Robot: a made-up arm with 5 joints. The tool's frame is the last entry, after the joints. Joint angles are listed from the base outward. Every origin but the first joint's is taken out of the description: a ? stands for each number. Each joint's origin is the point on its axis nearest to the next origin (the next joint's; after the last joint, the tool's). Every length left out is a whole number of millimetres.
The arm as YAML. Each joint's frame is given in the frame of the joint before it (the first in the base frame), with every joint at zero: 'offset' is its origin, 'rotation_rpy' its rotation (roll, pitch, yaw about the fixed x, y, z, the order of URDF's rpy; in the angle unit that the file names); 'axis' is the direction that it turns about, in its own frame. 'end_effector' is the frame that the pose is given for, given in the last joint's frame.
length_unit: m
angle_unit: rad
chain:
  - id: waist
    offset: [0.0, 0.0, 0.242]
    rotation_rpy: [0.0, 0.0, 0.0]
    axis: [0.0, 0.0, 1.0]
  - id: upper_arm
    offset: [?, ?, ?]
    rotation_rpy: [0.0, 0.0, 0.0]
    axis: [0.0, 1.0, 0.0]
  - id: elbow
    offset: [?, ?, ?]
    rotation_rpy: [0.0, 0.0, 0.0]
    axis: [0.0, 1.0, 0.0]
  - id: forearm
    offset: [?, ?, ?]
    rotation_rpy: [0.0, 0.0, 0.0]
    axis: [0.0, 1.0, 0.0]
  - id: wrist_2
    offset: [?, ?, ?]
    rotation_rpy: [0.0, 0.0, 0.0]
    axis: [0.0, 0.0, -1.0]
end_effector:
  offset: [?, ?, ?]
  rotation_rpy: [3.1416, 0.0, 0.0]
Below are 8 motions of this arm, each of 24 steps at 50 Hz.
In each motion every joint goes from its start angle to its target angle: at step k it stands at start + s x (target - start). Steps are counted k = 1, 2, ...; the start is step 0. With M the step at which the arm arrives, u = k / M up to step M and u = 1 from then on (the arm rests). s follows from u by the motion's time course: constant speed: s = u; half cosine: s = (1 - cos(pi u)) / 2; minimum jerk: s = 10 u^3 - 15 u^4 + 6 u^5.
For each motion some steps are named. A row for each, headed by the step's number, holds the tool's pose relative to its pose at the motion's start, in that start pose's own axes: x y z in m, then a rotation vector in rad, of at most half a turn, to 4 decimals.
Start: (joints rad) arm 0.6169 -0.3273 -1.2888 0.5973 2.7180
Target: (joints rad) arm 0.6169 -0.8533 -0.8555 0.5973 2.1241
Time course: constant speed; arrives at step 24
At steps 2, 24:
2: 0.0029 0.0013 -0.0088 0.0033 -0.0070 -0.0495
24: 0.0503 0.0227 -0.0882 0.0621 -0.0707 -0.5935

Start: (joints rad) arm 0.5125 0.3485 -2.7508 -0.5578 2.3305
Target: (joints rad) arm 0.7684 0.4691 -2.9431 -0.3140 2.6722
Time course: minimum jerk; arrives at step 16
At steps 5, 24:
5: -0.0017 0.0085 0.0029 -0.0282 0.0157 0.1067
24: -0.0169 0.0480 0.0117 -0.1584 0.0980 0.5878

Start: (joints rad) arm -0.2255 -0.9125 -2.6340 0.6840 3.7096
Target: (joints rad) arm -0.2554 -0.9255 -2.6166 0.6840 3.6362
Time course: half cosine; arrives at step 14
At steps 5, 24:
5: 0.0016 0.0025 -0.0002 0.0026 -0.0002 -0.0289
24: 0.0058 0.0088 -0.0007 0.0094 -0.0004 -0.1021

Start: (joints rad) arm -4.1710 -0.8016 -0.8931 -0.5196 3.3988
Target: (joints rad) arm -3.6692 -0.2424 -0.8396 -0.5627 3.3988
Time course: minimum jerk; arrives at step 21
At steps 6, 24:
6: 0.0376 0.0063 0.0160 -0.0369 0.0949 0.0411
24: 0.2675 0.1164 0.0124 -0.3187 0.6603 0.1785

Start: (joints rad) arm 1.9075 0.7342 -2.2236 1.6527 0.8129
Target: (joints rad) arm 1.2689 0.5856 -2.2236 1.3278 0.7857
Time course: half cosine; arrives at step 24
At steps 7, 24:
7: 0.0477 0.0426 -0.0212 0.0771 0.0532 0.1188
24: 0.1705 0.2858 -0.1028 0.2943 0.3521 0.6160

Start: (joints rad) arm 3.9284 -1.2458 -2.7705 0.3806 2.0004
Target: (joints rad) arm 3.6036 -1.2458 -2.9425 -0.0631 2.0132
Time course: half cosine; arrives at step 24
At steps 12, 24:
12: -0.1073 -0.0040 -0.0570 0.2376 -0.2182 -0.1236
24: -0.2018 0.0178 -0.1324 0.4529 -0.4725 -0.2171

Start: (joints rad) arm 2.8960 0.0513 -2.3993 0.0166 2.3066
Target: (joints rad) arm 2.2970 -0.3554 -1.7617 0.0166 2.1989
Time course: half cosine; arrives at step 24
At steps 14, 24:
14: 0.0672 -0.0469 -0.0228 0.0787 0.3158 -0.3068
24: 0.1011 -0.0750 -0.0548 0.1290 0.5154 -0.4661

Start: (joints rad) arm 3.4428 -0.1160 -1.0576 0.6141 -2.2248
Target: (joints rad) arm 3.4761 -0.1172 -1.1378 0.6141 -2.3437
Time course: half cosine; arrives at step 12
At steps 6, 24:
6: -0.0017 0.0144 -0.0128 -0.0373 -0.0186 -0.0734
24: -0.0030 0.0284 -0.0262 -0.0739 -0.0391 -0.1463

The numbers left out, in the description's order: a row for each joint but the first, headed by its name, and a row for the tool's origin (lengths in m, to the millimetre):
upper_arm: 0.0 0.0 0.0
elbow: 0.036 0.0 0.193
forearm: 0.059 0.0 -0.259
wrist_2: 0.109 0.0 -0.139
tool: 0.0 0.0 0.0

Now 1 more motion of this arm.
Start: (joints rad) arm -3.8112 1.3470 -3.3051 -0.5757 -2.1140
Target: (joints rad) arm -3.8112 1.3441 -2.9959 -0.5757 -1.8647
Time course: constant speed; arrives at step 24
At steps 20, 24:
20: 0.0508 -0.0842 -0.0078 0.2314 0.1088 0.2066
24: 0.0608 -0.1007 -0.0123 0.2806 0.1248 0.2473

